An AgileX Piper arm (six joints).
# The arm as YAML. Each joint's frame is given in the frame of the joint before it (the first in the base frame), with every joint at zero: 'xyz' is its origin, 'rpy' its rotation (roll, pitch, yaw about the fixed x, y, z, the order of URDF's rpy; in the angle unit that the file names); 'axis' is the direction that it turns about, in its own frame. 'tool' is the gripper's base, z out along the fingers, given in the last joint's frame.
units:
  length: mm
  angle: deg
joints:
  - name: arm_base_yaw
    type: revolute
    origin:
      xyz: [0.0, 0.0, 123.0]
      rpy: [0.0, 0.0, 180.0]
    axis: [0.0, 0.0, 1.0]
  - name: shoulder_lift
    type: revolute
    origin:
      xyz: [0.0, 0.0, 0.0]
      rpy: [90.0, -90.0, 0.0]
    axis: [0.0, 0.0, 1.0]
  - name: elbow
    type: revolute
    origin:
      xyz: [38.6, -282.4, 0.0]
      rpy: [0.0, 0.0, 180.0]
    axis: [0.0, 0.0, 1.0]
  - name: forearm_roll
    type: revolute
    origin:
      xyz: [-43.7, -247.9, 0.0]
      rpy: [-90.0, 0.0, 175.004]
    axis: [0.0, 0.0, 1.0]
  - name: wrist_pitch
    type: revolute
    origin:
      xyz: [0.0, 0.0, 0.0]
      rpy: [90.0, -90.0, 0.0]
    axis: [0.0, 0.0, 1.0]
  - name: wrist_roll
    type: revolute
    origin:
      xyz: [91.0, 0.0, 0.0]
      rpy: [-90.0, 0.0, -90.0]
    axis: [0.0, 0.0, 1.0]
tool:
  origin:
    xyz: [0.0, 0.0, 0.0]
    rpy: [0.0, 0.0, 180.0]
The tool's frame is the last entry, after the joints.
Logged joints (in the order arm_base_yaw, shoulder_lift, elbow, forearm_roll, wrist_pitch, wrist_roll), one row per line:
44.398, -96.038, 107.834, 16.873, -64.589, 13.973
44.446, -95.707, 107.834, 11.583, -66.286, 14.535
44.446, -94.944, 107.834, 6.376, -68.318, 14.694
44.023, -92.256, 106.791, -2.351, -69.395, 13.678
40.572, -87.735, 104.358, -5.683, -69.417, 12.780
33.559, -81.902, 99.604, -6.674, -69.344, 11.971
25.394, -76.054, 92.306, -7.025, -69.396, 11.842
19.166, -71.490, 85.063, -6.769, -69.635, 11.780
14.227, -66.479, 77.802, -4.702, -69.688, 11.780
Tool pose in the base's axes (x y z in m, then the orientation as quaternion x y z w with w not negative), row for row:
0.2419, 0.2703, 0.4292, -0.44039, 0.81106, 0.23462, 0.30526
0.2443, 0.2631, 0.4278, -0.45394, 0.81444, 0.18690, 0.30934
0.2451, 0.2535, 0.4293, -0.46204, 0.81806, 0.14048, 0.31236
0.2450, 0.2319, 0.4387, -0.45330, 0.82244, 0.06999, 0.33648
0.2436, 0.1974, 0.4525, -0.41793, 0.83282, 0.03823, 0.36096
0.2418, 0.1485, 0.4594, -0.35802, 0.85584, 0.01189, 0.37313
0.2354, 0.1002, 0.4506, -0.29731, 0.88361, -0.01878, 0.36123
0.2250, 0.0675, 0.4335, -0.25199, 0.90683, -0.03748, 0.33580
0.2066, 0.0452, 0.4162, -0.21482, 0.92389, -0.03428, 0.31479
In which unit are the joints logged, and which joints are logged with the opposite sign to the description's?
The joints are logged in degrees. Opposite sign: shoulder_lift, elbow, wrist_pitch, wrist_roll.
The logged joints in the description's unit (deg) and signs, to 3 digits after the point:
44.398, 96.038, -107.834, 16.873, 64.589, -13.973
44.446, 95.707, -107.834, 11.583, 66.286, -14.535
44.446, 94.944, -107.834, 6.376, 68.318, -14.694
44.023, 92.256, -106.791, -2.351, 69.395, -13.678
40.572, 87.735, -104.358, -5.683, 69.417, -12.780
33.559, 81.902, -99.604, -6.674, 69.344, -11.971
25.394, 76.054, -92.306, -7.025, 69.396, -11.842
19.166, 71.490, -85.063, -6.769, 69.635, -11.780
14.227, 66.479, -77.802, -4.702, 69.688, -11.780

